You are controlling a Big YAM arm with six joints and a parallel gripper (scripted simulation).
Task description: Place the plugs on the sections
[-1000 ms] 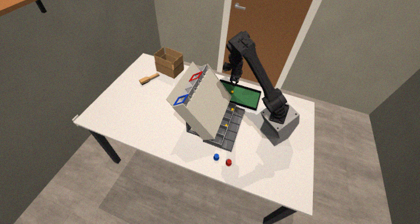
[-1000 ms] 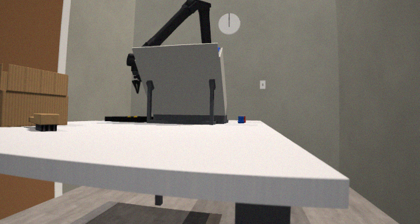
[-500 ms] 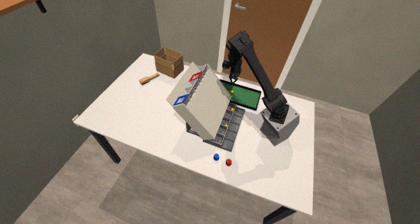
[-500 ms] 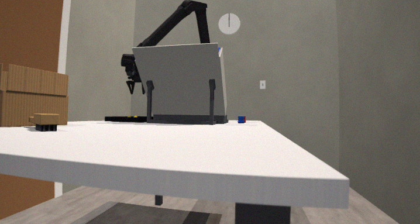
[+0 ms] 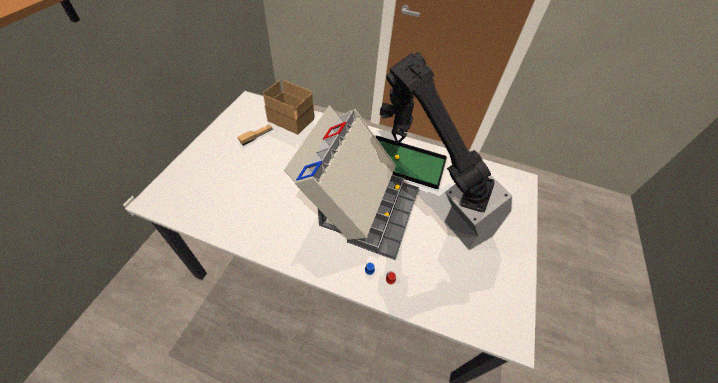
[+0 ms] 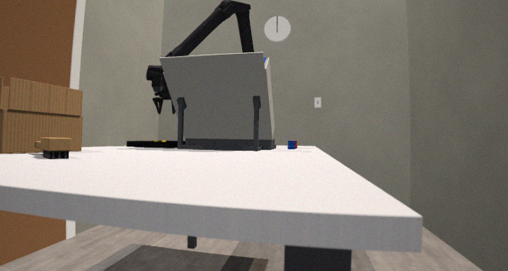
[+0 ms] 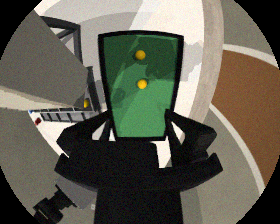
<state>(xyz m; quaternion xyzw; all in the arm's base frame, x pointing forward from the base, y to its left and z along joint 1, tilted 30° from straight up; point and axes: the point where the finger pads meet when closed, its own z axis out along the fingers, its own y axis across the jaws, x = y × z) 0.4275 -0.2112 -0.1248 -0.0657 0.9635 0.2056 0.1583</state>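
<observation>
Right now my hand is 160 mm above the green marble tray, 50 mm past it and 20 mm to the left of it. Round my hand: grey cover 330 mm to the left, 40 mm above, 10 mm ahead.
</observation>
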